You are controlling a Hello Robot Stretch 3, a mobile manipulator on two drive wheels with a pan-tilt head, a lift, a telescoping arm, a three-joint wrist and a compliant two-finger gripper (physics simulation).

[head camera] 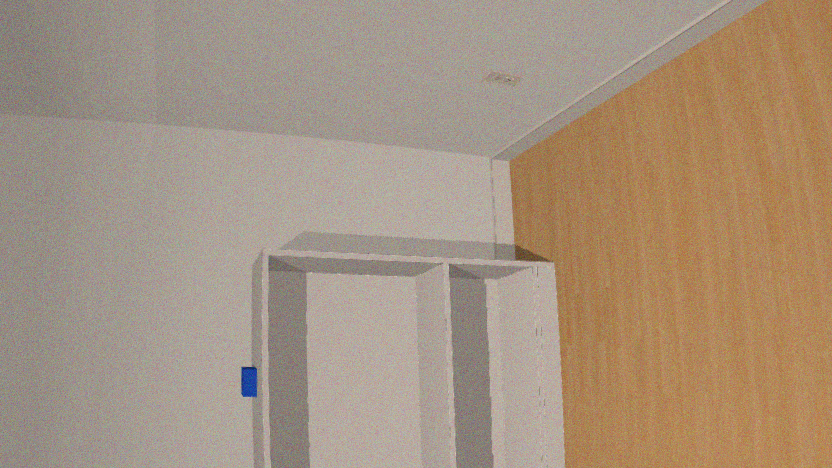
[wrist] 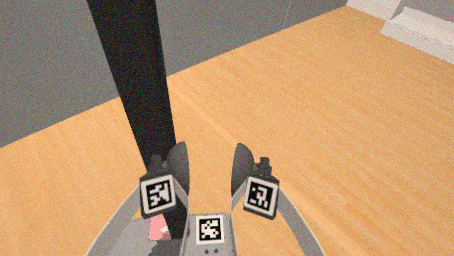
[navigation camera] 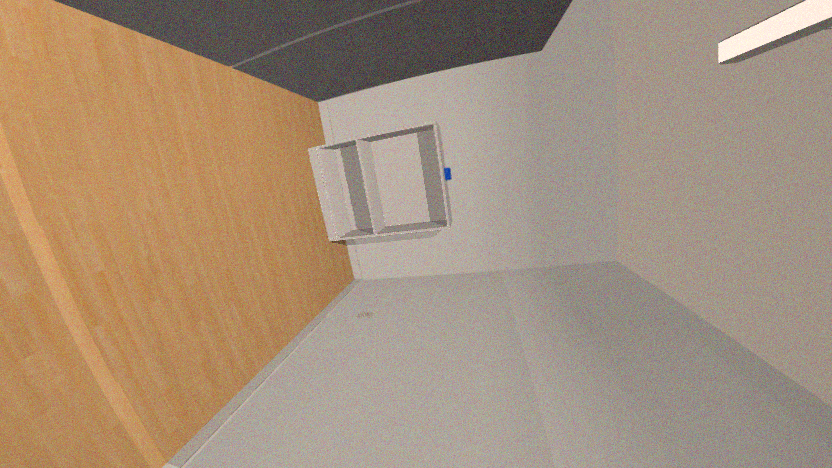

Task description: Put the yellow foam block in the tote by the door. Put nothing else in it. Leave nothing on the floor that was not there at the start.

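Frame: origin at the robot's base, x ahead, y left, z up, level; centimetres.
Where they show: gripper, fingertip midpoint: (wrist: pixel 210 160).
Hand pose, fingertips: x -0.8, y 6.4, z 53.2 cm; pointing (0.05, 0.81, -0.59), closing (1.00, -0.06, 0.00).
Note:
After its pixels a point has its place.
My gripper (wrist: pixel 210 160) {x -0.8, y 6.4, z 53.2 cm} is open in the wrist view, with a gap between its two dark fingertips and wooden floor showing through it. No object shows between the fingers. The yellow foam block does not show in the head, navigation or wrist view. The tote and the door do not show in these views either.
A white shelf unit (head camera: pixel 265 360) (navigation camera: pixel 372 186) stands on the wooden floor (head camera: pixel 698 261) {x 115.7, y 52.8, z 0.0 cm} (navigation camera: pixel 203 203) {x 71.4, y 64.1, z 0.0 cm} (wrist: pixel 300 100) {x 44.9, y 73.5, z 0.0 cm} against a pale wall. A small blue object (head camera: pixel 249 381) {x 166.1, y 126.4, z 108.5 cm} (navigation camera: pixel 447 174) {x 166.3, y 126.3, z 108.3 cm} is at its side. A dark grey surface (wrist: pixel 225 25) {x 11.9, y 113.9, z 16.4 cm} and the robot's black mast (wrist: pixel 132 75) {x -6.8, y 11.6, z 57.7 cm} show in the wrist view.

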